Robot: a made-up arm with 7 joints.
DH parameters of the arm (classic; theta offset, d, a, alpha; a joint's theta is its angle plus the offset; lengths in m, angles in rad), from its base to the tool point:
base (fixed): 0 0.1 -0.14 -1.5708
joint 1: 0.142 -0.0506 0 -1.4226
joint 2: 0 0.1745 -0.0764 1.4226
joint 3: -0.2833 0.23 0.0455 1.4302
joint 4: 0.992 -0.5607 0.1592 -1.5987
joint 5: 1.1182 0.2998 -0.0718 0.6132
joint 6: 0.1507 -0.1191 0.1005 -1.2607
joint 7: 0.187 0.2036 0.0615 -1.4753
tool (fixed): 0.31 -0.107 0 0
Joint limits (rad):
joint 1: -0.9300..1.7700
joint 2: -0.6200..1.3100
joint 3: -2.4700..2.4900
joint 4: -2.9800..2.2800
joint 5: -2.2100..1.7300
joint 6: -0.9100..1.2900
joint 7: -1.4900..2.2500
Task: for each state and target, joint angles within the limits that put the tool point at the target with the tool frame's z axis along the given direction. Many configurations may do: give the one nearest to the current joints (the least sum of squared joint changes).
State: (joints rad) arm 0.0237 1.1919 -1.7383 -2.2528 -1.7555 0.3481 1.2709
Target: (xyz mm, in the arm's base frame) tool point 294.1 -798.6 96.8 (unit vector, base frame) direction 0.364 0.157 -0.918
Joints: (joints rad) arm -0.2347 1.2259 -0.9659 -1.8426 -1.6899 0.3750 1.2069
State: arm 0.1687 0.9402 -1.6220 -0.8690 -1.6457 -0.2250 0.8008
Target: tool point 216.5 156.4 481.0 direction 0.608 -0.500 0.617
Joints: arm -0.0556 0.7222 -1.8666 -1.2134 -1.9492 -0.8687 1.0027
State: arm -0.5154 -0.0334 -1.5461 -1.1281 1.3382 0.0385 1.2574
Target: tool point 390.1 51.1 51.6 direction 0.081 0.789 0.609
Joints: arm 0.0848 0.8030 -1.9342 -1.1297 1.7300 -0.5944 1.8287
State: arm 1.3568 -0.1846 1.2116 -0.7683 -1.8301 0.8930 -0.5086
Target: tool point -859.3 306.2 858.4 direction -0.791 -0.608 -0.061
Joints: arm 1.2016 -0.1612 1.1852 -0.2407 -1.6430 1.2384 -0.2873
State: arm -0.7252 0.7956 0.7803 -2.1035 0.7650 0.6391 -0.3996
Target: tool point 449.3 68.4 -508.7 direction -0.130 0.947 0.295
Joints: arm -0.5792 0.6264 0.6472 -2.2278 0.6540 0.6650 -0.6174
